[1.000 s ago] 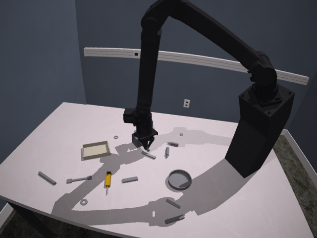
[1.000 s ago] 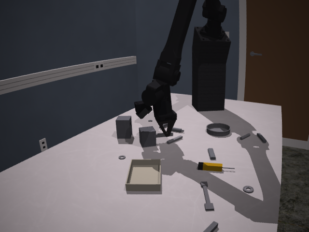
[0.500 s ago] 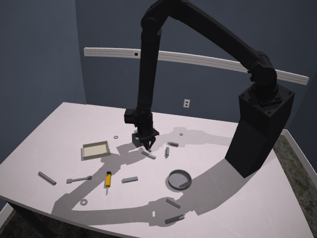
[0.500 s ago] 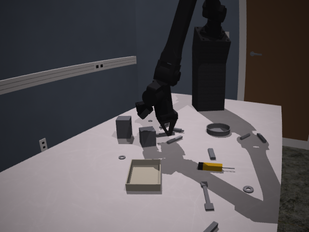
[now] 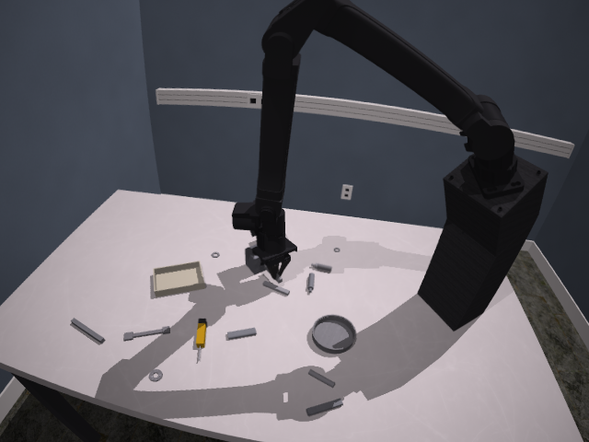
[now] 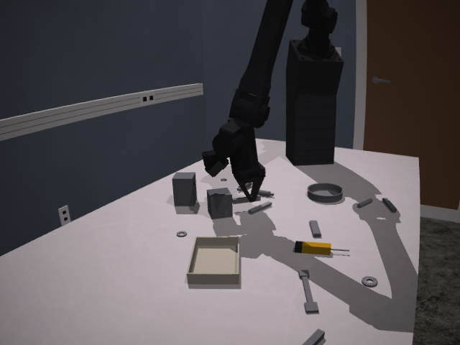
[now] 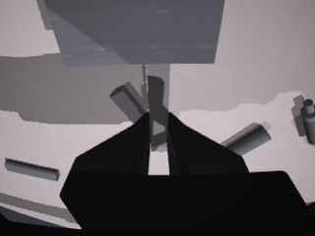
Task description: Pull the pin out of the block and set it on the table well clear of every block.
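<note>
Right now the grey pin is 1 cm ahead of my hand and 1 cm to the right of it. Round my hand: taller grey block (4 cm ahead, 18 cm to the right, 2 cm above); then round dish (17 cm behind, 15 cm to the left, 2 cm below); then grey bar (1 cm behind, 2 cm to the left, 2 cm below).
</note>
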